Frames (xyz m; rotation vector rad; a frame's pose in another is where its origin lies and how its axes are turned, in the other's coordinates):
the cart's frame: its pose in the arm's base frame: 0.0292 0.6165 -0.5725 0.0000 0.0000 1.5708
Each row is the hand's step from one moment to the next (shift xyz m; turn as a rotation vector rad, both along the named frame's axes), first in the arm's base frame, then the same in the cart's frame.
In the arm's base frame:
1: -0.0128 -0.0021 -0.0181 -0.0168 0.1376 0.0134
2: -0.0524 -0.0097 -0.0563 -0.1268 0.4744 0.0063
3: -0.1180 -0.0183 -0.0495 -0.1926 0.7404 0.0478
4: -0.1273 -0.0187 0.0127 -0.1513 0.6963 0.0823
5: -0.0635 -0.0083 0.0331 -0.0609 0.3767 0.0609
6: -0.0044 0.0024 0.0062 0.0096 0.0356 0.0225
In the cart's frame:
1: -0.0021 0.0128 -0.0181 0.1376 0.0168 0.0134
2: -0.0097 0.0524 -0.0563 0.4744 0.1268 0.0063
3: -0.0183 0.1180 -0.0495 0.7404 0.1926 0.0478
4: -0.0187 0.1273 0.0127 0.6963 0.1513 0.0823
5: -0.0083 0.0635 0.0331 0.3767 0.0609 0.0609
6: 0.0024 0.0044 0.0062 0.0356 -0.0096 0.0225

